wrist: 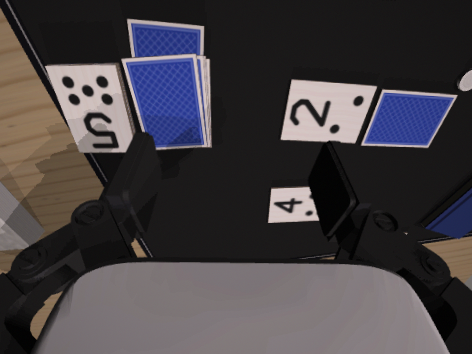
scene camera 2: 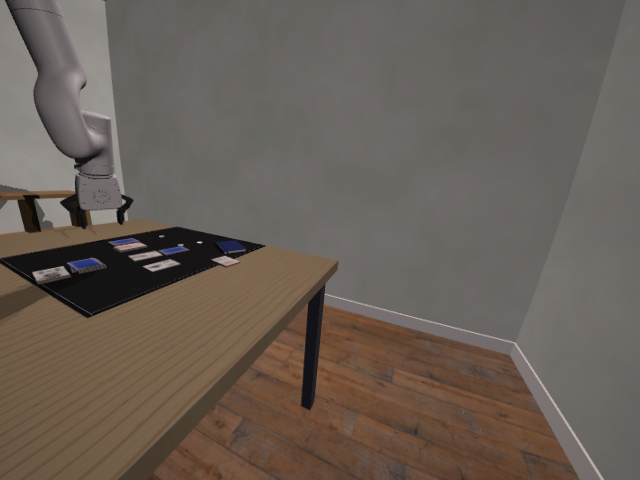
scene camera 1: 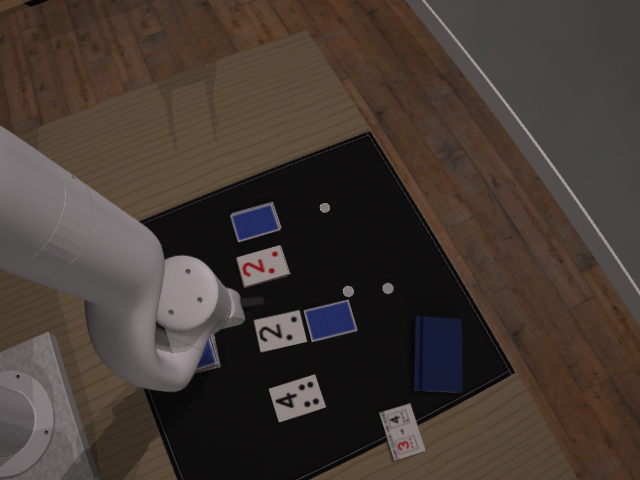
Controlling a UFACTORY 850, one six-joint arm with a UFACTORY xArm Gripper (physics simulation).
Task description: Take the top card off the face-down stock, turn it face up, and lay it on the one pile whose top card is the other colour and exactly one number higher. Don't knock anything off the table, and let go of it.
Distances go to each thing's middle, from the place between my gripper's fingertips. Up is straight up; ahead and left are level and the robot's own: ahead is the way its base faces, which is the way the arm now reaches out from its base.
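I see the small reference card [scene camera 1: 400,426], which is 15 cm ahead of my hand and 33 cm to the right of it, and 12 cm below it.
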